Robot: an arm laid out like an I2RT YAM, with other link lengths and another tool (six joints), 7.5 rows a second.
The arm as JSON. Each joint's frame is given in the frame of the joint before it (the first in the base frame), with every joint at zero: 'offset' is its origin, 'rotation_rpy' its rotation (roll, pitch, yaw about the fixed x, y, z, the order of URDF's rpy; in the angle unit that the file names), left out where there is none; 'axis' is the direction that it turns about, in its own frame. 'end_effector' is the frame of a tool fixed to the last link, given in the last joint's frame.
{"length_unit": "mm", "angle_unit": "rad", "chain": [
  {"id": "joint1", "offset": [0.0, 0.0, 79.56], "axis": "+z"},
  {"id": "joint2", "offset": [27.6, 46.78, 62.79], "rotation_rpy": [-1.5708, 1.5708, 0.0], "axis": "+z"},
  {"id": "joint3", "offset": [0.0, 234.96, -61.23], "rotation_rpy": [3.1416, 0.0, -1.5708], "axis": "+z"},
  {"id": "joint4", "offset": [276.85, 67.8, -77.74], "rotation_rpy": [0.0, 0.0, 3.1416], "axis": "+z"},
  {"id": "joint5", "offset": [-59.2, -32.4, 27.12], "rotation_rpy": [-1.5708, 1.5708, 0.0], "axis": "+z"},
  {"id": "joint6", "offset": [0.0, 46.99, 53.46], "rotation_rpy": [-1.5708, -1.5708, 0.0], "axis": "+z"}
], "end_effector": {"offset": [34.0, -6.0, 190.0], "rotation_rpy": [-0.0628, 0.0, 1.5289]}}
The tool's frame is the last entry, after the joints.
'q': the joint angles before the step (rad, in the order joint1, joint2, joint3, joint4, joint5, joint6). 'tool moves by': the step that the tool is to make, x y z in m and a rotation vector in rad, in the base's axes. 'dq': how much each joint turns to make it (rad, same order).
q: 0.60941, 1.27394, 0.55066, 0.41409, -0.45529, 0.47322
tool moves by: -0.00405, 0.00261, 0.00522, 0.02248, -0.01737, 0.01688
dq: 0.00190, -0.01145, -0.01756, 0.03510, -0.01679, 0.00419
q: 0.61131, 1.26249, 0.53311, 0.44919, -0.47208, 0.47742
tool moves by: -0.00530, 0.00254, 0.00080, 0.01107, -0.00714, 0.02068
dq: 0.00306, -0.00189, -0.01218, 0.02250, -0.01830, 0.00000
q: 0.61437, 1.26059, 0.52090, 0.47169, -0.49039, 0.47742
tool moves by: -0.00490, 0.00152, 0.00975, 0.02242, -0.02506, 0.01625
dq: 0.00269, -0.03090, -0.01677, 0.01946, -0.01409, 0.00039
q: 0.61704, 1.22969, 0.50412, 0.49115, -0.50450, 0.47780
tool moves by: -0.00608, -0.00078, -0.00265, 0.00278, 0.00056, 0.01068
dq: 0.00265, -0.01336, -0.02211, 0.01027, -0.00841, 0.00076
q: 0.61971, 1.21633, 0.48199, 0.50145, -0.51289, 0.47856
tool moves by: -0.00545, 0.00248, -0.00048, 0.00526, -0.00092, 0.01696
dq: 0.00689, 0.00000, -0.00763, 0.01221, -0.01066, 0.00153
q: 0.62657, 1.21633, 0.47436, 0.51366, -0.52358, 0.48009
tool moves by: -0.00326, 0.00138, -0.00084, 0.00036, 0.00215, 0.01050
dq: 0.00382, 0.00113, -0.00193, 0.00154, -0.00686, 0.00000
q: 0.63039, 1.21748, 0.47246, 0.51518, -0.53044, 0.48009
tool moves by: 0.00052, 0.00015, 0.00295, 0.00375, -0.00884, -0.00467
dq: 0.00345, -0.00878, -0.00191, 0.00229, 0.00841, -0.00038
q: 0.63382, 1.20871, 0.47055, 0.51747, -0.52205, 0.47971
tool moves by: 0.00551, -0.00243, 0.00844, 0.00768, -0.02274, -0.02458
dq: 0.00002, -0.02596, -0.00192, -0.00228, 0.02557, -0.00229
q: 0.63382, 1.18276, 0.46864, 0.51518, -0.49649, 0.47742
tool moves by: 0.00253, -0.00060, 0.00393, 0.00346, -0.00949, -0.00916
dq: -0.00001, -0.00802, 0.00228, -0.00114, 0.00952, -0.00115
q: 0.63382, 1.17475, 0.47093, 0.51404, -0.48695, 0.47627
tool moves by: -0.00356, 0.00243, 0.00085, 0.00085, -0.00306, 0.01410
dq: 0.00573, 0.00041, 0.00155, 0.00039, -0.00801, -0.00305
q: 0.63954, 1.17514, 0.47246, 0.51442, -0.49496, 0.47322
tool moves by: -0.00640, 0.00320, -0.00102, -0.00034, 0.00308, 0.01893
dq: 0.01069, 0.00036, -0.00194, -0.00037, -0.00839, 0.00000
